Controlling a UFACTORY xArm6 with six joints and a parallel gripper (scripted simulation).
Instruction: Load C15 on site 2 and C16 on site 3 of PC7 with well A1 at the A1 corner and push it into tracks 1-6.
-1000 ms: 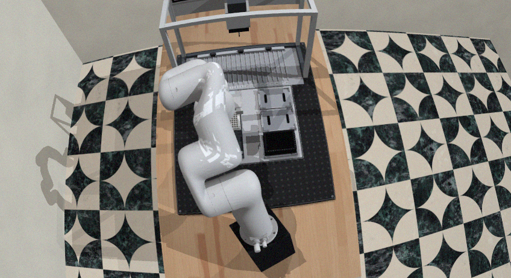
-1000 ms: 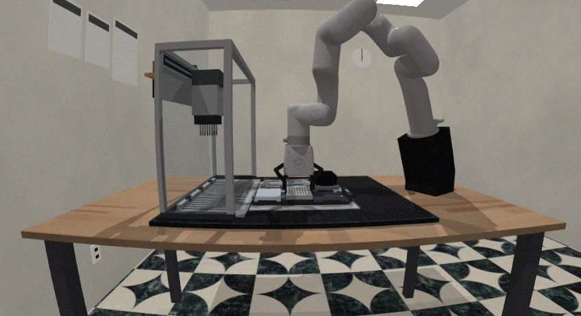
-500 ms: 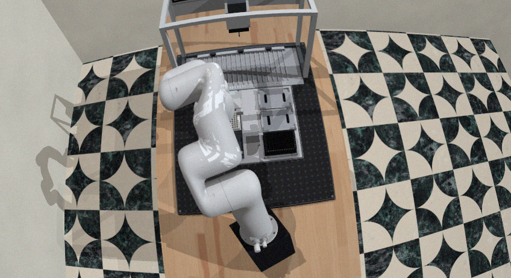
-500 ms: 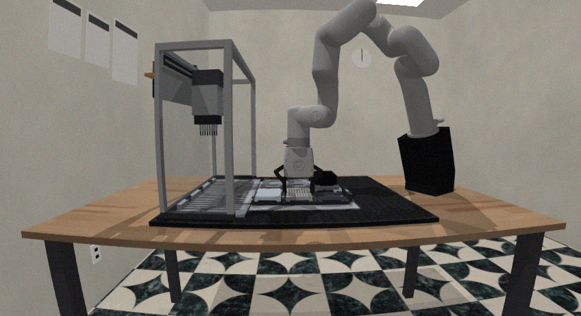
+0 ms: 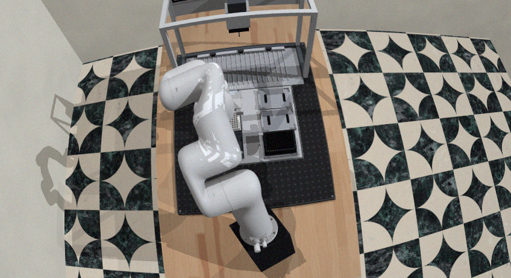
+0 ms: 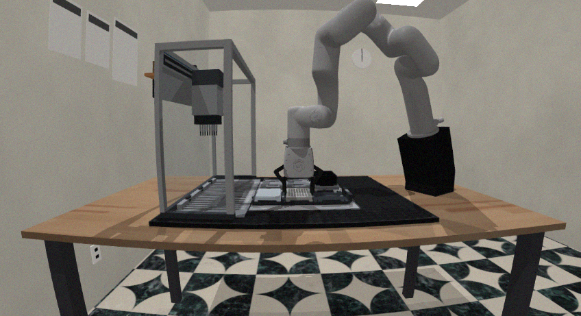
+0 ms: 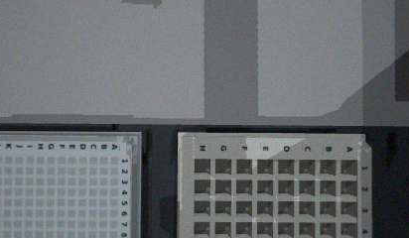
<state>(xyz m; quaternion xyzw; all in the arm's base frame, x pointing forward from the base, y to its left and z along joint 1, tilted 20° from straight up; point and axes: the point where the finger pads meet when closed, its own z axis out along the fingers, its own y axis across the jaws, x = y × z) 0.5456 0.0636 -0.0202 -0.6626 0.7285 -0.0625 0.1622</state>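
Right now my hand is 1 cm above the 96-well plate C15. Also, from my hand: grey apron: 2 cm behind, 9 cm to the right, 3 cm below; then plate carrier PC7: 1 cm behind, 1 cm below; then nest S2: 2 cm behind, 22 cm to the right, 2 cm below.
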